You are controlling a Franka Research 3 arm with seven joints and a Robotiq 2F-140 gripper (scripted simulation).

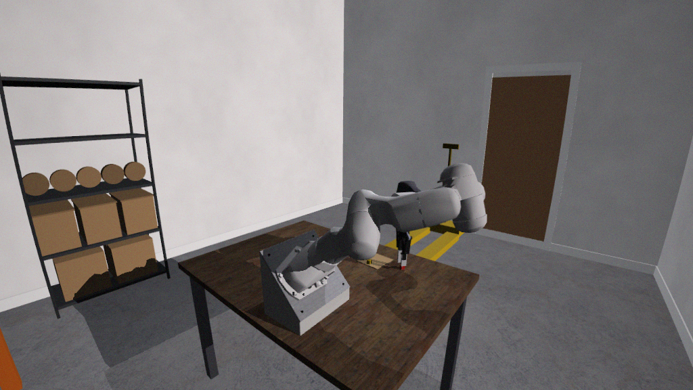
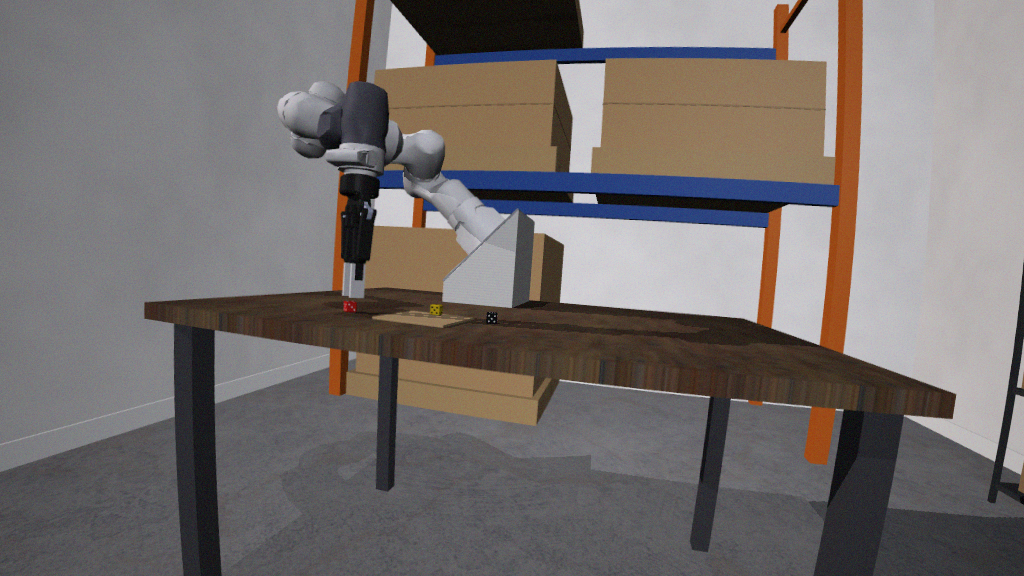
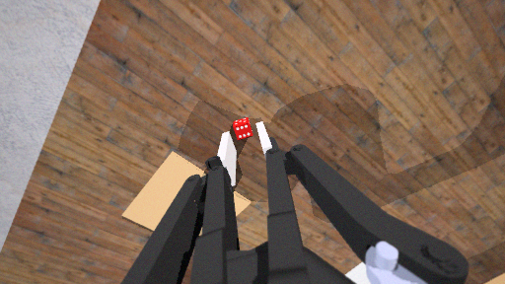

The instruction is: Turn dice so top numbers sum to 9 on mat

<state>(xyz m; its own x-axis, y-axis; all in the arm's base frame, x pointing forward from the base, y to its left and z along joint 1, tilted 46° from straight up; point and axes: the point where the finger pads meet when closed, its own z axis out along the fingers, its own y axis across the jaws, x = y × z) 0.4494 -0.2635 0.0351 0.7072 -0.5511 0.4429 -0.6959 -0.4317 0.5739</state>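
The red die is 5 cm below my hand. The rest, counted from my hand: yellow die: 16 cm to the left, 5 cm below, 3 cm behind; black die: 28 cm to the left, 5 cm below; tan mat: 16 cm to the left, 6 cm below, 2 cm ahead.
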